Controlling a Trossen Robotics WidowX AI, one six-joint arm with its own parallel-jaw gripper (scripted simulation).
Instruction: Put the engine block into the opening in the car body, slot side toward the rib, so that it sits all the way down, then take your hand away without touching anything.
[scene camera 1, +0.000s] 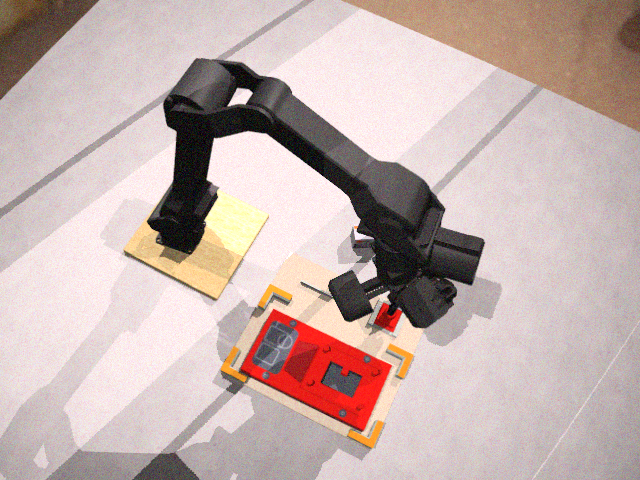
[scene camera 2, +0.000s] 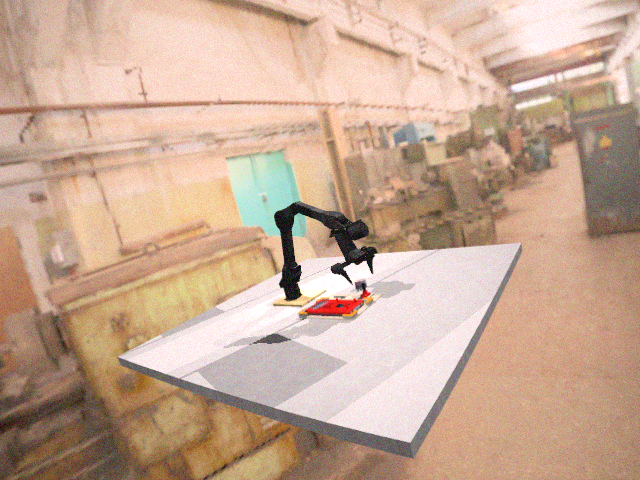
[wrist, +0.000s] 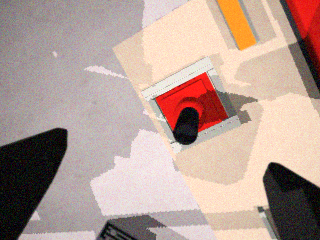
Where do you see a red car body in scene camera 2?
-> At 336, 307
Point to the gripper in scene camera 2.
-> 362, 279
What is the gripper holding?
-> Nothing.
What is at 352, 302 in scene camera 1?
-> The gripper.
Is the gripper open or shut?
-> Open.
